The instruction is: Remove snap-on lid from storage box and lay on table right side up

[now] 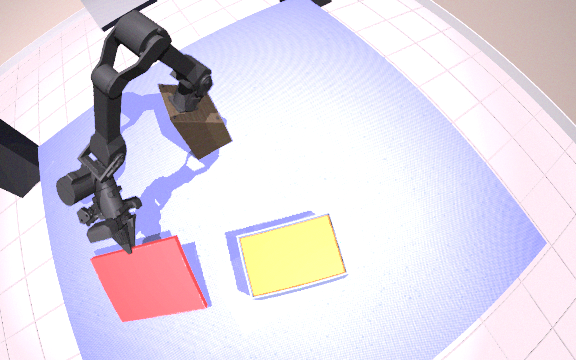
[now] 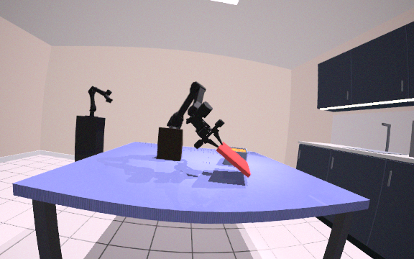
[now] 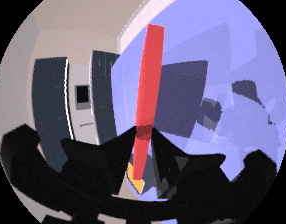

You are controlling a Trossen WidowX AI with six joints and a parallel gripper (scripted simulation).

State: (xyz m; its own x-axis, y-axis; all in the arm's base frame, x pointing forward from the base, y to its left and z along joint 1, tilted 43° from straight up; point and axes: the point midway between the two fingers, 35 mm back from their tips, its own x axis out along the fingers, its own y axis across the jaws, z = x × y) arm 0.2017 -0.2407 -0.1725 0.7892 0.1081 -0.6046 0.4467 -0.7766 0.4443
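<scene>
Right now my gripper tip is 6 cm short of the red lid, 3 cm to the left of it and 4 cm above it. Also, from my gripper tip: storage box (22 cm ahead, 28 cm to the left, 9 cm below).
</scene>
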